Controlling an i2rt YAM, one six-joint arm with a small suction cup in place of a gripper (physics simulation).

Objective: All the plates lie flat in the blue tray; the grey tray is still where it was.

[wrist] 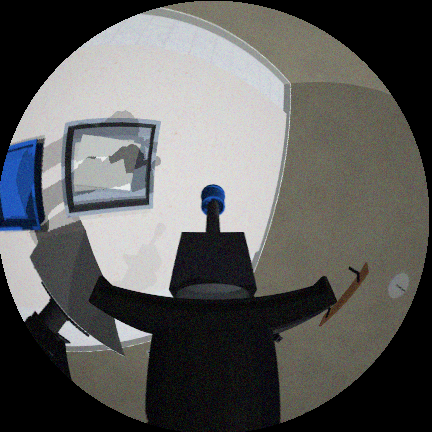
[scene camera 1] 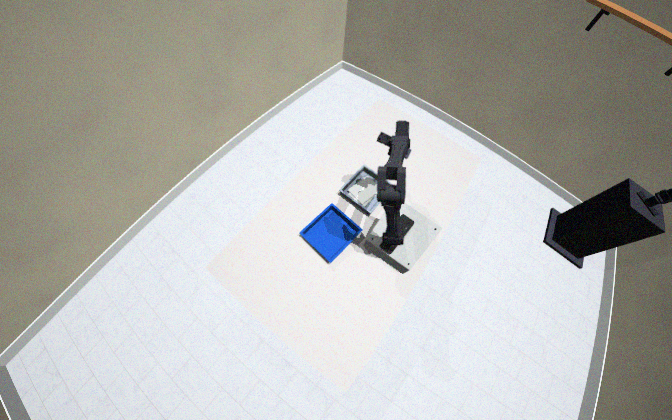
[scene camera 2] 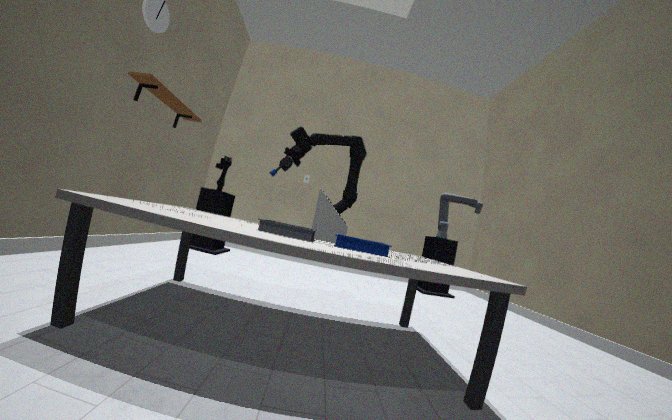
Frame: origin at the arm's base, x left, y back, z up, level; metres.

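Where they show: hand, its tool point: (wrist: 212, 194) (scene camera 2: 271, 174); arm's base, origin of its link: (wrist: 61, 305) (scene camera 1: 396, 234) (scene camera 2: 334, 211).
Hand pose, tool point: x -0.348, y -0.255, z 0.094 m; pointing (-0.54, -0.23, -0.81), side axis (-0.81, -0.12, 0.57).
Note:
Things, the pixels of their top centre, and the offset from my tool point. Level surfaces: height alone.
- grey tray, centre of its top: (wrist: 105, 165) (scene camera 2: 290, 224) (scene camera 1: 367, 187) dx +0.147, dy -0.026, dz -0.219 m
- blue tray, centre of its top: (scene camera 2: 361, 239) (scene camera 1: 331, 231) dx +0.489, dy -0.023, dz -0.219 m
- pale table, height of its surface: dz -0.269 m
My gripper, a small blue suction cup (scene camera 2: 273, 172) (wrist: 213, 192), hangs in the air well above the table, with nothing on it. It is tilted and clear of both trays. The arm hides it in scene camera 1. The grey tray (scene camera 1: 354, 204) (scene camera 2: 286, 230) (wrist: 111, 205) stands beside the blue tray. A pale, flat plate (scene camera 1: 369, 191) (wrist: 102, 175) lies inside the grey tray, partly in the arm's shadow; I cannot tell whether more lie with it. The blue tray (scene camera 1: 325, 245) (scene camera 2: 362, 245) (wrist: 10, 180) shows a bare floor with shadows in scene camera 1; its left part is cut off in the wrist view.
A grey mounting board (scene camera 1: 425, 237) (scene camera 2: 327, 220) (wrist: 70, 265) at the arm's base rises beside the trays. The pale table (scene camera 1: 280, 280) (scene camera 2: 200, 217) carries them. Two black pedestals (scene camera 2: 215, 202) (scene camera 2: 440, 250) with other arms stand beyond the table. A wooden shelf (scene camera 2: 167, 97) is on the wall.

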